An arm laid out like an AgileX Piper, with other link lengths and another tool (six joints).
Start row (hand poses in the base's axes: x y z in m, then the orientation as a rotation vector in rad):
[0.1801, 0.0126, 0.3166, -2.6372, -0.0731, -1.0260]
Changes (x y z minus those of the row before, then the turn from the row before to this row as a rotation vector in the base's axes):
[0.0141, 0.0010, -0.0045, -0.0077, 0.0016, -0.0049]
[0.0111, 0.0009, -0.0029, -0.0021, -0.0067, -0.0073]
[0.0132, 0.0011, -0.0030, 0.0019, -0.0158, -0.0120]
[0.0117, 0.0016, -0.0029, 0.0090, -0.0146, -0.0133]
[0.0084, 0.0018, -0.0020, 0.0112, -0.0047, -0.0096]
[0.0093, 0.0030, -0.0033, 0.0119, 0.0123, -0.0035]
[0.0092, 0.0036, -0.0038, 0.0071, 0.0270, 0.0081]
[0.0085, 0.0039, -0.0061, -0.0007, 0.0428, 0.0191]
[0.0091, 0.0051, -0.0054, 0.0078, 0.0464, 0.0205]
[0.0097, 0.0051, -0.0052, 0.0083, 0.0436, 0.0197]
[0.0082, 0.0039, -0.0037, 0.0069, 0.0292, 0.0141]
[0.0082, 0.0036, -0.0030, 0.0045, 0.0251, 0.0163]
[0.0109, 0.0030, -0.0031, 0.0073, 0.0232, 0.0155]
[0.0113, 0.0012, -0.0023, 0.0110, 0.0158, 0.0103]
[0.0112, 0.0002, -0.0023, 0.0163, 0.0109, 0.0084]
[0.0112, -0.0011, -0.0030, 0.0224, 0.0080, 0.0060]
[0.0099, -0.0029, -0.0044, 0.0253, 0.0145, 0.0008]
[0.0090, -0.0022, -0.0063, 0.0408, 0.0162, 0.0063]
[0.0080, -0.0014, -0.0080, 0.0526, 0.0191, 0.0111]
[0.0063, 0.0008, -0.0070, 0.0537, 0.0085, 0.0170]
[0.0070, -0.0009, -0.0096, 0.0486, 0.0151, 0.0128]
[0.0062, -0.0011, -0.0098, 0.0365, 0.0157, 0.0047]
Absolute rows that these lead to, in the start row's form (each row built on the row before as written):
[0.1942, 0.0136, 0.3121, -2.6464, -0.0704, -1.0272]
[0.2053, 0.0145, 0.3092, -2.6471, -0.0633, -1.0389]
[0.2185, 0.0156, 0.3062, -2.6409, -0.0498, -1.0633]
[0.2302, 0.0172, 0.3033, -2.6292, -0.0305, -1.0846]
[0.2386, 0.0190, 0.3013, -2.6195, -0.0128, -1.0910]
[0.2479, 0.0220, 0.2980, -2.6166, 0.0009, -1.0728]
[0.2571, 0.0256, 0.2942, -2.6223, 0.0001, -1.0328]
[0.2656, 0.0295, 0.2881, -2.6393, -0.0154, -0.9704]
[0.2747, 0.0346, 0.2827, -2.6485, -0.0277, -0.9006]
[0.2844, 0.0397, 0.2775, -2.6546, -0.0393, -0.8347]
[0.2926, 0.0436, 0.2738, -2.6564, -0.0476, -0.7900]
[0.3008, 0.0472, 0.2708, -2.6578, -0.0608, -0.7506]
[0.3117, 0.0502, 0.2677, -2.6556, -0.0723, -0.7136]
[0.3230, 0.0514, 0.2654, -2.6481, -0.0775, -0.6877]
[0.3342, 0.0516, 0.2631, -2.6342, -0.0796, -0.6683]
[0.3454, 0.0505, 0.2601, -2.6140, -0.0772, -0.6529]
[0.3553, 0.0476, 0.2557, -2.5939, -0.0651, -0.6305]
[0.3643, 0.0454, 0.2494, -2.5582, -0.0546, -0.6023]
[0.3723, 0.0440, 0.2414, -2.5108, -0.0457, -0.5676]
[0.3786, 0.0448, 0.2344, -2.4583, -0.0479, -0.5442]
[0.3856, 0.0439, 0.2248, -2.4130, -0.0438, -0.5153]
[0.3918, 0.0428, 0.2150, -2.3806, -0.0330, -0.4909]

